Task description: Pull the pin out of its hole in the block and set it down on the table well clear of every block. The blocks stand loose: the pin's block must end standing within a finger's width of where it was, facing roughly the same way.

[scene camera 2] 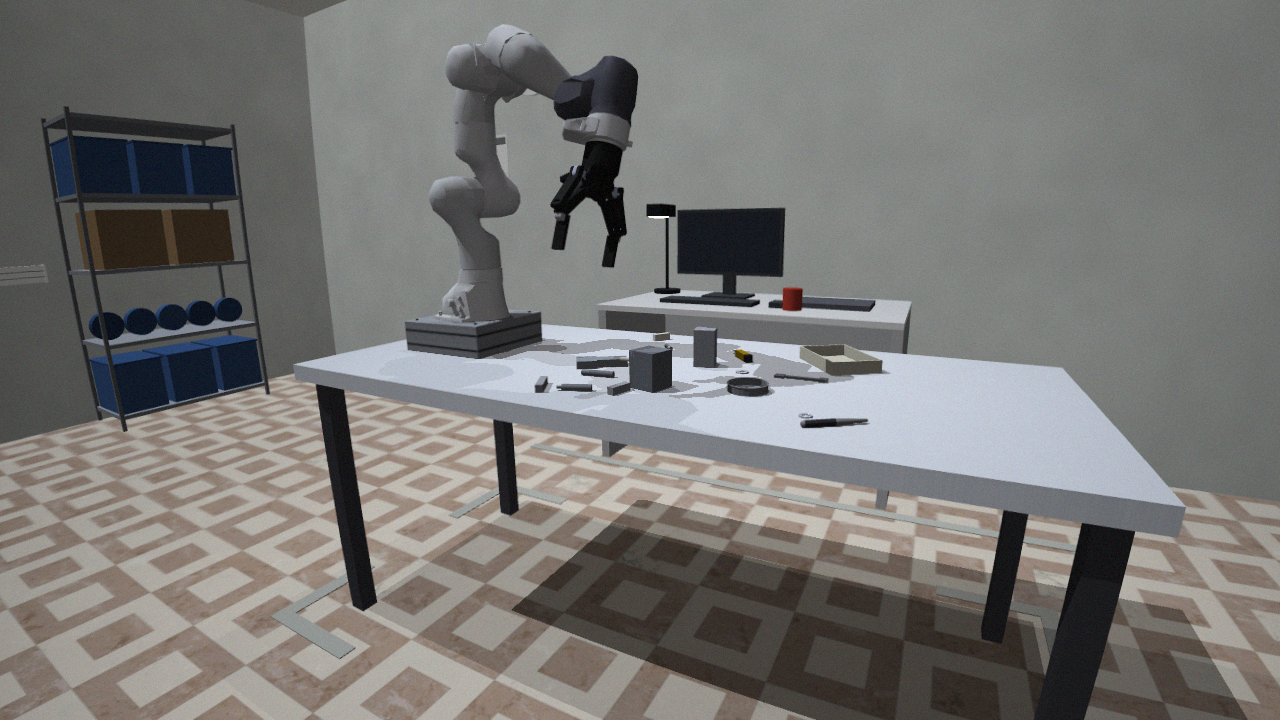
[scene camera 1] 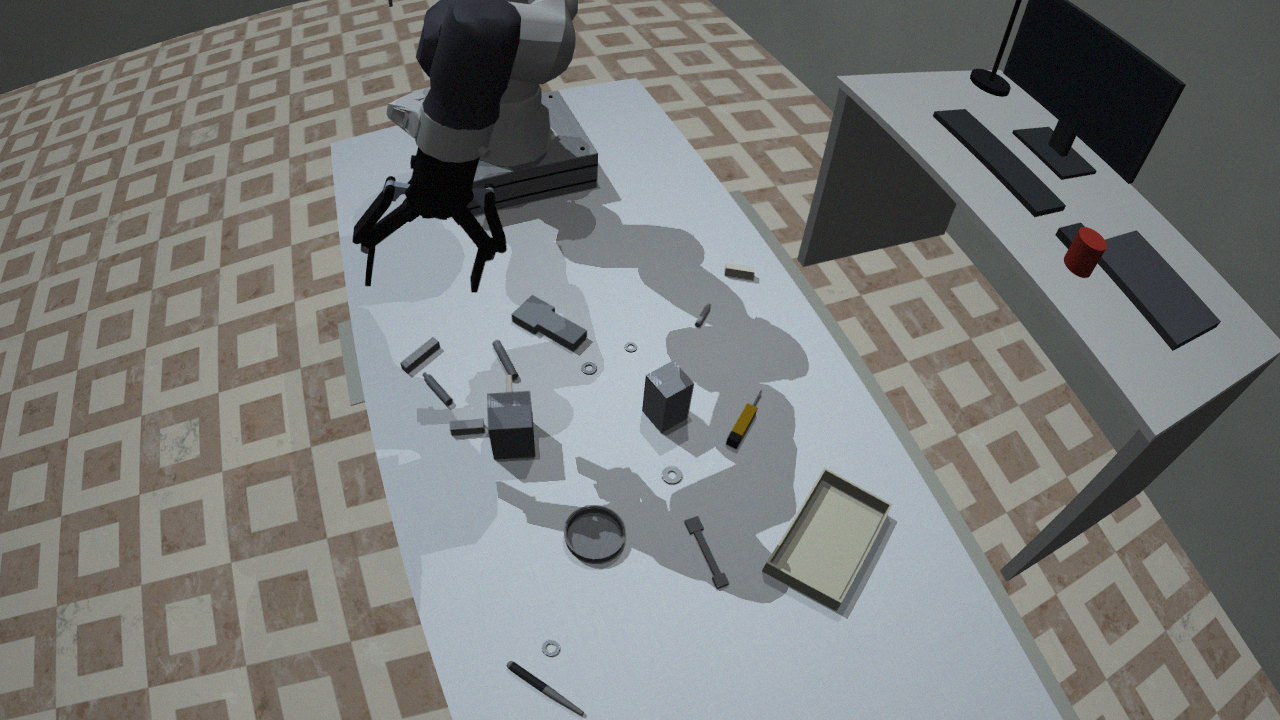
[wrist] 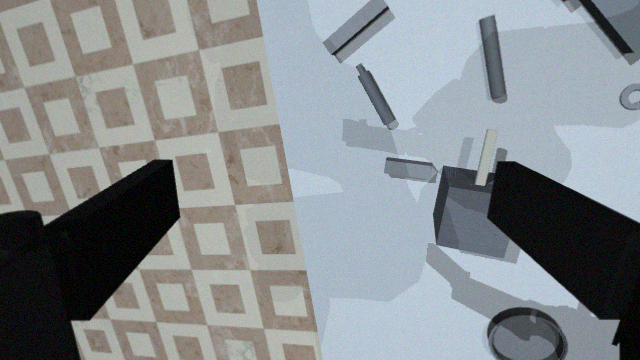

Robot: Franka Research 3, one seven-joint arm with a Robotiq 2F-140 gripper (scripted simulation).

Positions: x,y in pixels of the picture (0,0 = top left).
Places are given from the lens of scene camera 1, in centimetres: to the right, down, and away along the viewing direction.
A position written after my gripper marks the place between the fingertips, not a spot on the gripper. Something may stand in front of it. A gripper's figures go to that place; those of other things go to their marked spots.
my gripper (scene camera 1: 420,281): -29, -10, 96
dark grey block (scene camera 1: 511,433): -18, 10, 107
tray (scene camera 1: 837,524): 29, 24, 107
taller dark block (scene camera 1: 668,390): 4, 4, 110
